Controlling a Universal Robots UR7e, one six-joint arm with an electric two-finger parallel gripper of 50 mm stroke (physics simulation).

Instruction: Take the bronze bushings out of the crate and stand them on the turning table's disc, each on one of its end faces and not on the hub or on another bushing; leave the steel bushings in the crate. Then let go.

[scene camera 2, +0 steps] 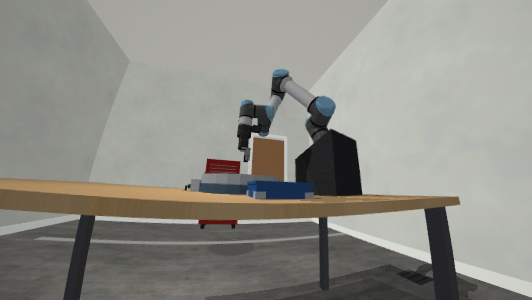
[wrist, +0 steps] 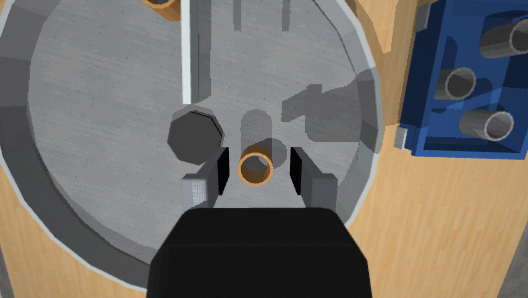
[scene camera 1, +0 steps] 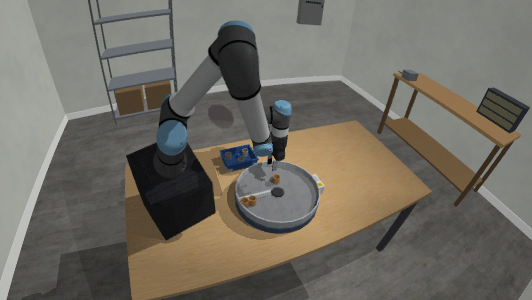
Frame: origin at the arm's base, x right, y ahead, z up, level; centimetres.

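Where they show: gripper, fingertip midpoint: (scene camera 2: 246,161) (wrist: 259,161) (scene camera 1: 271,166); arm's base at its link origin: (scene camera 2: 326,146) (scene camera 1: 170,162).
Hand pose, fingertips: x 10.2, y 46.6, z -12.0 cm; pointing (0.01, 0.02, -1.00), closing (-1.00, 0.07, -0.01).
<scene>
Each offset is from my fingertips to the centre of the thing. "pt": to the spot under its first point.
My gripper (scene camera 1: 272,164) (scene camera 2: 246,156) (wrist: 259,161) is open and empty, above the turning table. A bronze bushing @(dy +3.2, dx +0.7, dz -9.1 cm) (scene camera 1: 276,179) (wrist: 256,151) stands upright on the grey disc @(dy +0.0, dx +7.8, dz -11.1 cm) (scene camera 1: 295,200) (wrist: 100,100), below the fingers and apart from the dark hub @(dy +0.0, dx +7.8, dz -10.6 cm) (scene camera 1: 277,192) (wrist: 195,137). Two more bronze bushings @(dy -14.9, dx +8.3, dz -9.1 cm) (scene camera 1: 252,201) @(dy -18.7, dx +7.8, dz -9.1 cm) (scene camera 1: 244,202) stand close together near the disc's left rim; whether they touch is unclear. One of them (wrist: 171,12) shows partly in the wrist view. Three steel bushings @(dy -9.4, dx -31.8, dz -13.9 cm) (scene camera 1: 228,156) @(dy +1.2, dx -30.6, dz -13.9 cm) (scene camera 1: 245,151) @(dy -4.4, dx -24.7, dz -13.9 cm) (scene camera 1: 241,160) are in the blue crate @(dy -4.4, dx -27.8, dz -13.8 cm) (scene camera 1: 240,166) (scene camera 2: 281,190) (wrist: 425,75); no bronze one shows there.
A raised wall surrounds the disc. A pale divider bar @(pt dy -9.6, dx +6.7, dz -7.9 cm) (scene camera 1: 260,193) (wrist: 186,50) runs from near the hub towards the rim, beside the bronze pair. The crate stands close behind the turning table. A white box @(pt dy +21.6, dx +13.9, dz -10.6 cm) (scene camera 1: 318,185) sits at its right side. The black robot base block (scene camera 1: 177,195) stands left.
</scene>
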